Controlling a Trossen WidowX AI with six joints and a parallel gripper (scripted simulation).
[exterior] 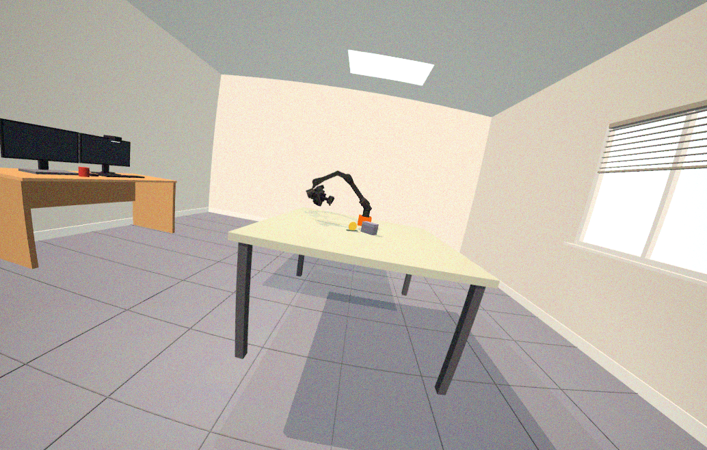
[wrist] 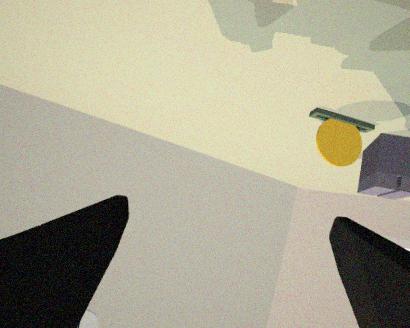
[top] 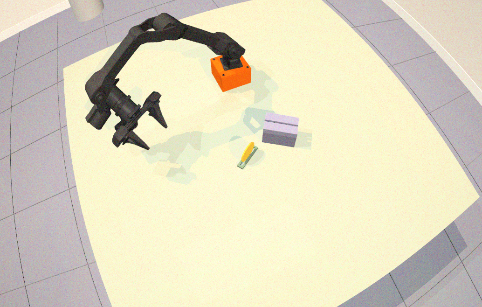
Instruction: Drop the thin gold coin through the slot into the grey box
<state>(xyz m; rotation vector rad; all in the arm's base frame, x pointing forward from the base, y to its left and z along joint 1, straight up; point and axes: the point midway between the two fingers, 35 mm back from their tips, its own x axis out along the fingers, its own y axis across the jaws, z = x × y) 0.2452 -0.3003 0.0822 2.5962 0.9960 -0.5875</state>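
Now: gripper tip 240 mm to the right of the gold coin, 110 mm above it and 50 mm short of it.
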